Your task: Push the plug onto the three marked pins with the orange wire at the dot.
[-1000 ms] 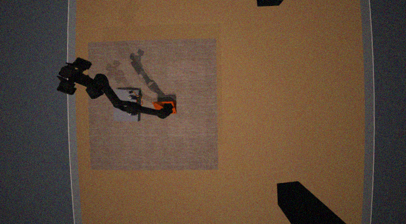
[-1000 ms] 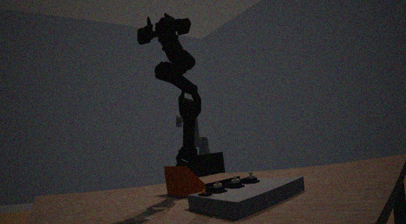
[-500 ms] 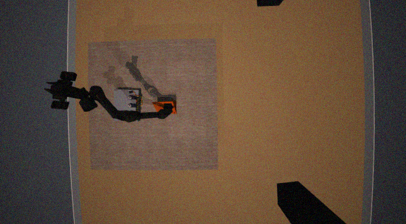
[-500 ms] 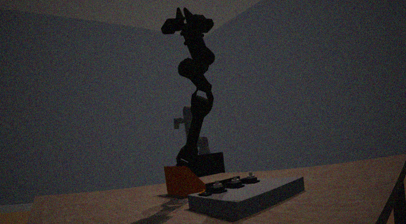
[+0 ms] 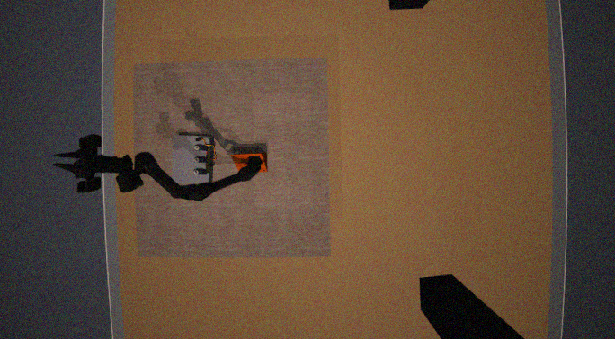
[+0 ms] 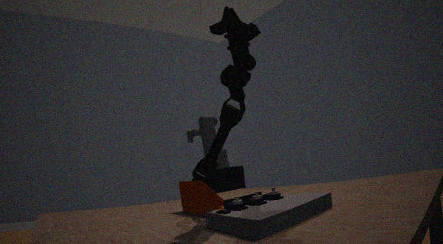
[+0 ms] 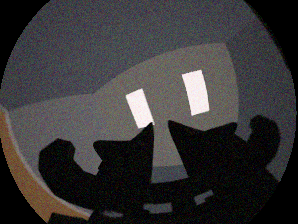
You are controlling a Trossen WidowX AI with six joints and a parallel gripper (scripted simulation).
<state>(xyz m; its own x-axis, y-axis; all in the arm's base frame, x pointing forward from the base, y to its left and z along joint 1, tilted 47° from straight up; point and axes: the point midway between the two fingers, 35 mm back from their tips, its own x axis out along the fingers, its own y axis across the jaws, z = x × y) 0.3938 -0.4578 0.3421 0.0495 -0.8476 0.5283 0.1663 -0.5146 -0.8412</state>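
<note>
My gripper tip is 5 cm short of the printed holder, 4 cm to the right of it and 66 cm above it.
</note>
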